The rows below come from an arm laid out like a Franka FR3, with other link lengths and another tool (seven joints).
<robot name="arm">
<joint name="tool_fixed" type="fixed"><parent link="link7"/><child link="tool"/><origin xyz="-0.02 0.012 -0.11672" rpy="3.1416 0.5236 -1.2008"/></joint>
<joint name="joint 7" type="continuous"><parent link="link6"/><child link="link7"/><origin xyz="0.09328 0 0"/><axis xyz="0 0 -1"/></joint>
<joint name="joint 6" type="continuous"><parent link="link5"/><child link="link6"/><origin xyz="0 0 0"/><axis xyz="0 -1 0"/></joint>
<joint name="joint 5" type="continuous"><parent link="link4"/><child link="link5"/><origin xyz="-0.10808 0 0.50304"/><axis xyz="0 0 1"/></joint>
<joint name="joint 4" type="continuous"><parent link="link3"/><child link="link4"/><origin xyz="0.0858 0 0"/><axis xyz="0 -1 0"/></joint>
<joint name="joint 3" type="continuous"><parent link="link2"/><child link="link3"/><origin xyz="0 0 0.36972"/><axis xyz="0 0 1"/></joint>
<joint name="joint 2" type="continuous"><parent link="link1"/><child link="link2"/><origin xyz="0 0 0"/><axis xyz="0 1 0"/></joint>
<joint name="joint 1" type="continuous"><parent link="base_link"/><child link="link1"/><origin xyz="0 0 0.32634"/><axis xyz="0 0 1"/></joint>
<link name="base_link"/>
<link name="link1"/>
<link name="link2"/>
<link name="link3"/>
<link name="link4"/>
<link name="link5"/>
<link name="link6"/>
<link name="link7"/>
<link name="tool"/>
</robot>
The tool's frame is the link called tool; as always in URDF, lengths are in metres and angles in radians. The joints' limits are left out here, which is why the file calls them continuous.
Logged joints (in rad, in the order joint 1, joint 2, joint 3, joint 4, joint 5, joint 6, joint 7), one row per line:
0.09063 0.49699 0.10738 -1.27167 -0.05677 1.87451 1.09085
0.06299 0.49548 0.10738 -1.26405 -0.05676 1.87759 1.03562
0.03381 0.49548 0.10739 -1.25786 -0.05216 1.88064 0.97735
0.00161 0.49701 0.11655 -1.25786 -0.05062 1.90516 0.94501
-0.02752 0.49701 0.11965 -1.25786 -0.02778 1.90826 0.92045
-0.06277 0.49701 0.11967 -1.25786 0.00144 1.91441 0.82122
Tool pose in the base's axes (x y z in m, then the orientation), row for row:
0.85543 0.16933 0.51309 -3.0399 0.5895 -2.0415
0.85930 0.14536 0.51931 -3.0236 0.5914 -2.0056
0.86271 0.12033 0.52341 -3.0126 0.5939 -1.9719
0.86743 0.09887 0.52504 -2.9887 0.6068 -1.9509
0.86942 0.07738 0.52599 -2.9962 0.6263 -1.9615
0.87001 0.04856 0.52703 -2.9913 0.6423 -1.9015
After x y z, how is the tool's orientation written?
As angles about the fixed x, y, z axes (roll, pitch, yaw), in radians.
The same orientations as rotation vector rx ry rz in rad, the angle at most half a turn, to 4 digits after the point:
-1.3104 2.2132 0.2966
-1.3415 2.1881 0.2928
-1.3721 2.1640 0.2948
-1.3749 2.1386 0.2850
-1.3563 2.1325 0.3023
-1.4100 2.0832 0.3320

